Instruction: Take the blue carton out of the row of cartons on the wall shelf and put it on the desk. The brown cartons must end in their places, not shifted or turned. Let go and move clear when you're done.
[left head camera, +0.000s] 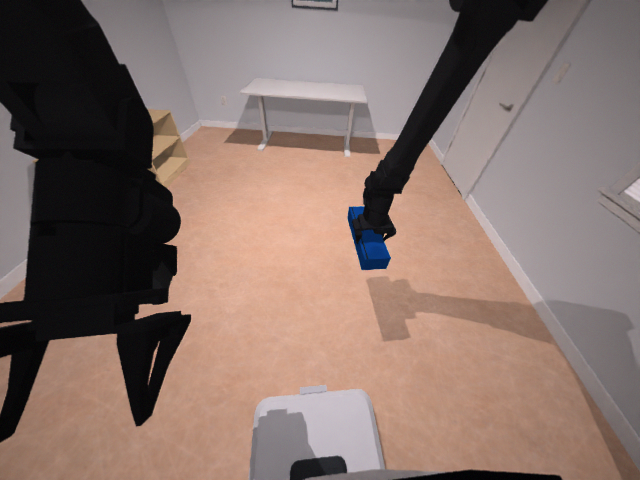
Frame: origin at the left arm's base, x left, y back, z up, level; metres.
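Seen in the pictures: left gripper, between the fingertips: (74, 431); right gripper, between the fingertips: (368, 241).
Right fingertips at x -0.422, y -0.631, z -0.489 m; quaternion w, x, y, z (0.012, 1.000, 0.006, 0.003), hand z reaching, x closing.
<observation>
A point is followed by its place in that frame.
The blue carton (374, 249) {x -0.421, y -0.574, z -0.464 m} is in the air above the floor, right of the picture's middle. My right gripper (373, 232) {x -0.422, y -0.631, z -0.489 m} is shut on it from above, near the carton's middle; the fingertips are partly hidden. The carton lies lengthwise, its near end toward me. My left gripper (74, 426) {x -0.006, y -0.136, z -0.155 m} is open at the lower left, with its fingers wide apart and no object between them. The white desk (305, 89) {x -0.326, y -3.532, z -0.686 m} stands far off against the back wall, well beyond both grippers. The wall shelf and the brown cartons do not show in this view.
A light wooden shelf unit (181, 166) {x 1.204, y -2.780, z -1.353 m} stands at the left, partly behind my left arm. A door (488, 118) {x -2.142, y -2.440, z -0.647 m} and a window sill (617, 206) {x -1.920, y -0.952, z -0.615 m} are on the right wall. The robot's white base (341, 423) {x -0.334, y -0.201, z -1.147 m} shows at the bottom. A picture frame (314, 7) {x -0.451, y -3.957, z 0.054 m} hangs above the desk.
</observation>
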